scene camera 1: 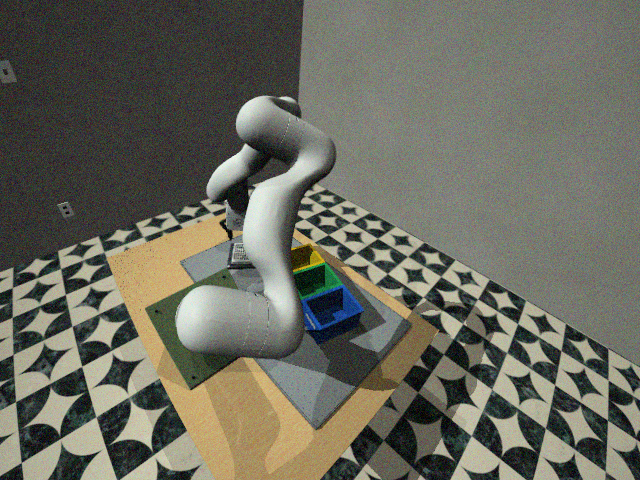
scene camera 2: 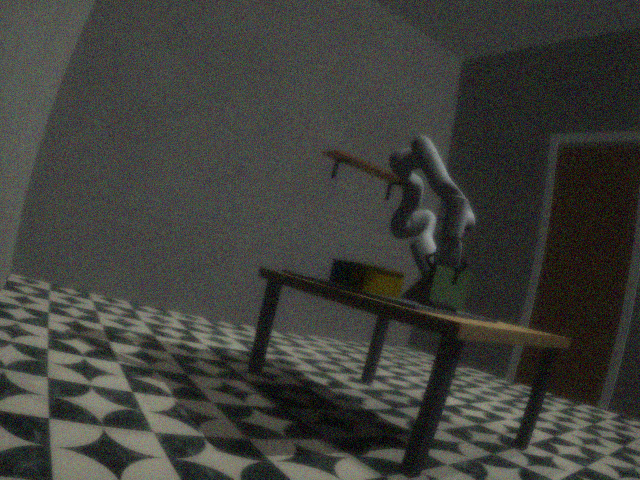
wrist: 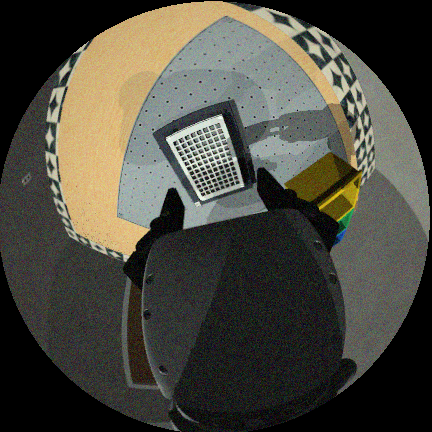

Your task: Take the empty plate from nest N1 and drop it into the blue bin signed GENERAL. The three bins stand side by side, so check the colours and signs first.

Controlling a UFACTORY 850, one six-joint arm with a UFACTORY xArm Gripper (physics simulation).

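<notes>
A white plate with a grid of empty holes [scene camera 1: 240,253] [wrist: 210,159] sits in a dark nest [scene camera 1: 240,267] [wrist: 240,135] on the grey perforated board. No N1 label is readable. My gripper [scene camera 2: 459,272] [wrist: 217,187] is open and empty, pointing down above the near end of the plate; the plate lies turned relative to the fingers in the wrist view. In scene camera 1 the arm hides part of the gripper and nest. The blue bin [scene camera 1: 338,330] [wrist: 341,236] is nearest scene camera 1; its pale sign is unreadable.
The green bin [scene camera 1: 336,273] [wrist: 345,221] stands between the blue bin and the yellow bin [scene camera 1: 312,258] [scene camera 2: 385,281] [wrist: 350,190]. The yellow bin is nearest the nest, right of the gripper in the wrist view. A dark green board [scene camera 1: 191,369] lies under the arm's base.
</notes>
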